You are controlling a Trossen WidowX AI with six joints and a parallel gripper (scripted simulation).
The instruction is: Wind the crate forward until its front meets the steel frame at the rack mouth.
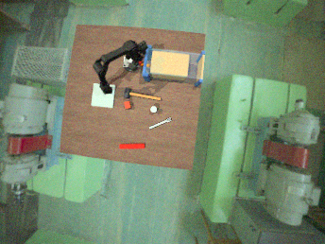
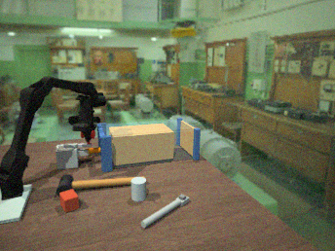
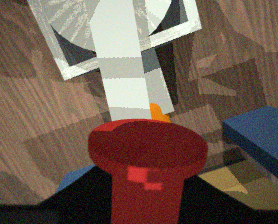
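The blue steel frame is 60 mm ahead of my gripper tip, 10 mm to the left of it and 10 mm below it. Round my gripper tip: winch handle: 40 mm behind, 10 mm to the left, 10 mm below; then red knob: 20 mm above; then winch: 110 mm behind, 30 mm to the left, 80 mm below.
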